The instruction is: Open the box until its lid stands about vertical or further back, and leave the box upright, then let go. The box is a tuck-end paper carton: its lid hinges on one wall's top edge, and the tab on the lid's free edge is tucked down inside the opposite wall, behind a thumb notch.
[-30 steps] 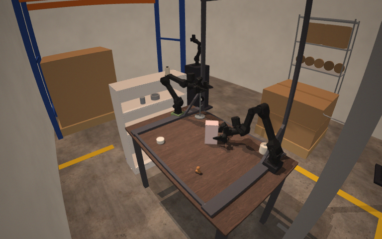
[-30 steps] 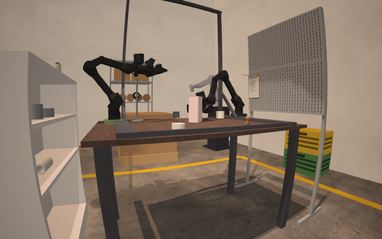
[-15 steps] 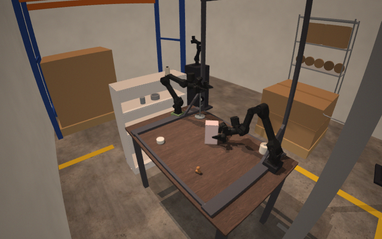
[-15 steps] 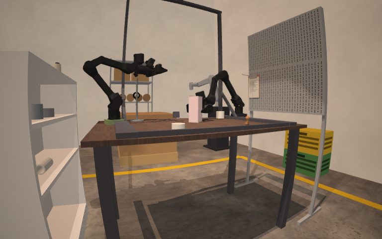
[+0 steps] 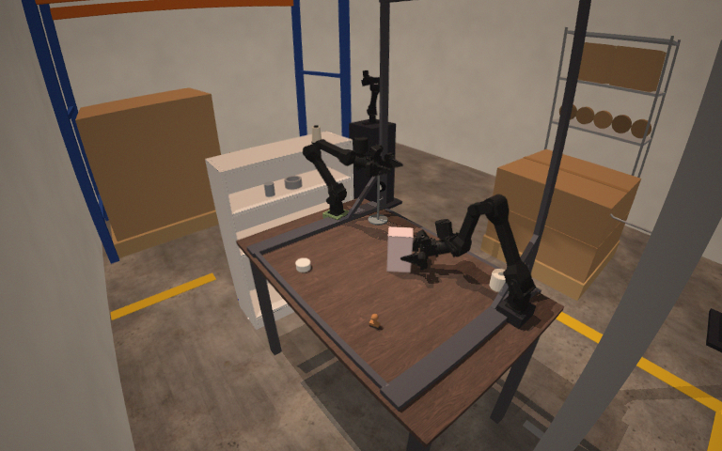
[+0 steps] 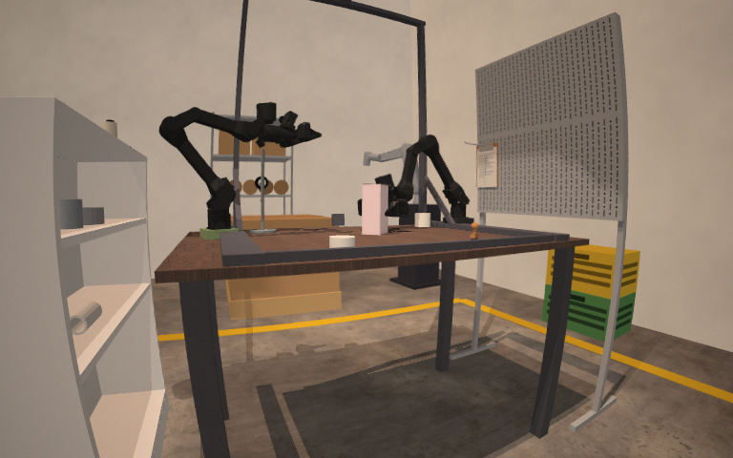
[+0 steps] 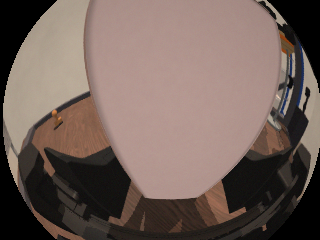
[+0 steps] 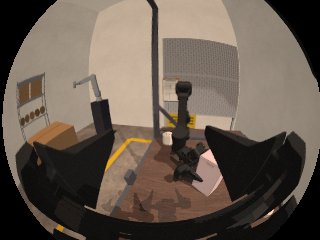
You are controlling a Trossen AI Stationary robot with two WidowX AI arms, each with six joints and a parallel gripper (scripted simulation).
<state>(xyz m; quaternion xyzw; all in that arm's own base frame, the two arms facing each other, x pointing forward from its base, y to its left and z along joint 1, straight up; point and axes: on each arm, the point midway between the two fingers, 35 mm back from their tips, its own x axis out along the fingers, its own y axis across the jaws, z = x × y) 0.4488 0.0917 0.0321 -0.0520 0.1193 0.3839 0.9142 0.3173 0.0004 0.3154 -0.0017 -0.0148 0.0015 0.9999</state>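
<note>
Now: the pale pink carton 30 mm to the right of my left hand, 30 mm ahead of it and 30 mm above it.
</note>
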